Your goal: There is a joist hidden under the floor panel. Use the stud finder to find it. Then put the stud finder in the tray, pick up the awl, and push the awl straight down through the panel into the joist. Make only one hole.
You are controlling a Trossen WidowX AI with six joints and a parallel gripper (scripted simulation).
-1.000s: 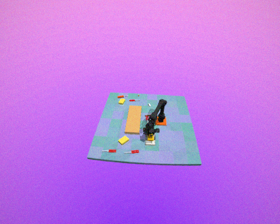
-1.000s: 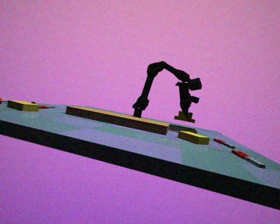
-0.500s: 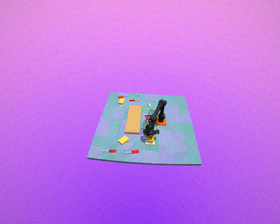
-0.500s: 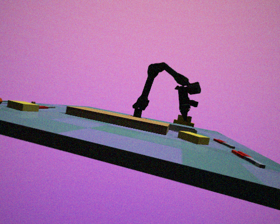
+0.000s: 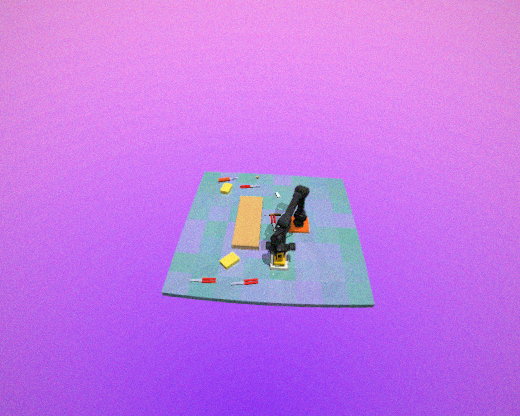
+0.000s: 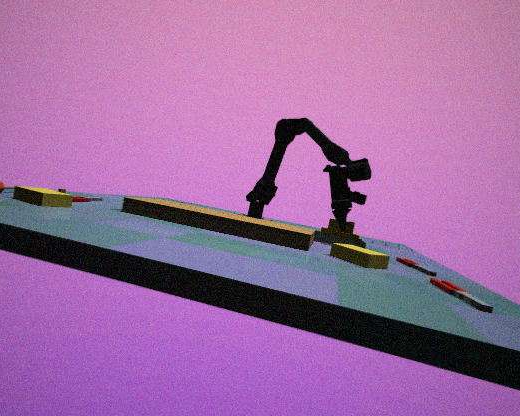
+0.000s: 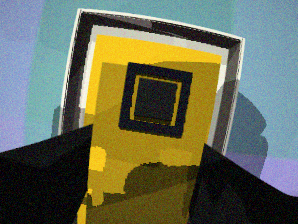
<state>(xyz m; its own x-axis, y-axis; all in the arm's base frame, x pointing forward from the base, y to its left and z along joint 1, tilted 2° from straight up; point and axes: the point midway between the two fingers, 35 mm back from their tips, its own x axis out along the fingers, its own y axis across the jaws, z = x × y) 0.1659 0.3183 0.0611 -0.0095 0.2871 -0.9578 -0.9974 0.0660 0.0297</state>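
My gripper tip is now 1 cm to the right of the yellow stud finder and 2 cm below it. Also, from my gripper tip: white tray (1 cm to the right, 3 cm below); then awl (4 cm ahead, 44 cm to the right, 4 cm below).
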